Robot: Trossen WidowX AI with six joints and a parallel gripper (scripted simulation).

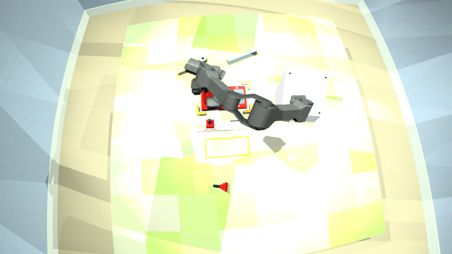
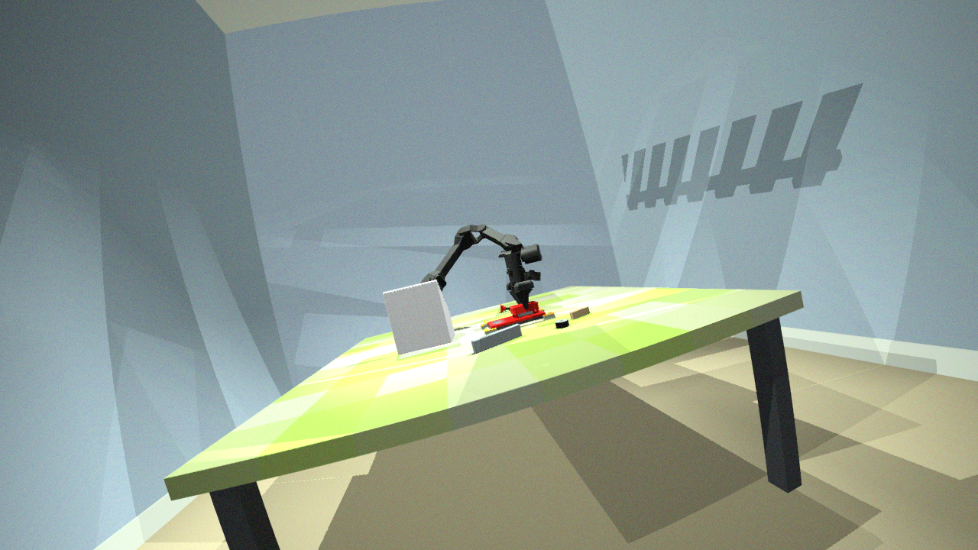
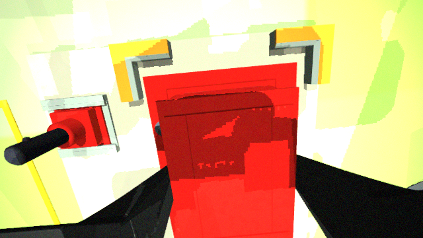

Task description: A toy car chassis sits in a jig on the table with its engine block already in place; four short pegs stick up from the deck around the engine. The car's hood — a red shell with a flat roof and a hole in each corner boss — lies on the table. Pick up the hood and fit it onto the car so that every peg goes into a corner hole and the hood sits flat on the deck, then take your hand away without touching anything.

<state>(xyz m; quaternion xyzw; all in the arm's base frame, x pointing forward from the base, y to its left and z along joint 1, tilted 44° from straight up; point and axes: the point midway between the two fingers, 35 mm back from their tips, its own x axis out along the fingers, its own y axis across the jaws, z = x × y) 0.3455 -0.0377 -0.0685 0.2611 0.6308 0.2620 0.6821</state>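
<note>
Now: gripper tip 10 mm to the right of the grey engine block and 20 mm above it. From my gripper tip the other things lie so: grey bar 140 mm behind, 230 mm to the right, 30 mm below; then wooden block 140 mm ahead, 160 mm to the right, 40 mm below; then red hood 10 mm above.
</note>
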